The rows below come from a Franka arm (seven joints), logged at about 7 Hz.
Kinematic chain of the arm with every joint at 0, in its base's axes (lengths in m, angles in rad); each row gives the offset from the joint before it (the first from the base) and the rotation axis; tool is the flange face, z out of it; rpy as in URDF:
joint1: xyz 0 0 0.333 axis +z
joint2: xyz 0 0 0 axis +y
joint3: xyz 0 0 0.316 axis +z
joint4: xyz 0.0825 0 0 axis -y
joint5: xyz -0.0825 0 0.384 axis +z
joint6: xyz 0 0 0 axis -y
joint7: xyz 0.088 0 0 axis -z
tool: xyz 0 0 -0.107 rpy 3.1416 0 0
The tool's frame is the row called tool.
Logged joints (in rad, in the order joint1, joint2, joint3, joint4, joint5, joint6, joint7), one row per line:
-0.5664, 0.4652, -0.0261, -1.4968, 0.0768, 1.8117, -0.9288
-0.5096, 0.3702, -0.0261, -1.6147, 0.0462, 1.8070, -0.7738
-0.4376, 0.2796, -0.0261, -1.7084, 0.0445, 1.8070, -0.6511
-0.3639, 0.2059, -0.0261, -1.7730, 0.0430, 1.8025, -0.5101
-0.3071, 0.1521, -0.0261, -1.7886, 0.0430, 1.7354, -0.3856
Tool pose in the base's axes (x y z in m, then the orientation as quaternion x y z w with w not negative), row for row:
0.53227, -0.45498, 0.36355, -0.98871, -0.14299, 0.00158, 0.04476
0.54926, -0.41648, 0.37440, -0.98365, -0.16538, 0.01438, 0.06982
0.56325, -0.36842, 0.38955, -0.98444, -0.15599, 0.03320, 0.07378
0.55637, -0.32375, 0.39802, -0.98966, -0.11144, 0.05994, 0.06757
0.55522, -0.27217, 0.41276, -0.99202, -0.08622, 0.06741, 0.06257
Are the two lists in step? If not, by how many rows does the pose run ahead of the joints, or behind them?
The pose runs 2 rows behind the joints: the pose in row i belongs to the joints in row i - 2.
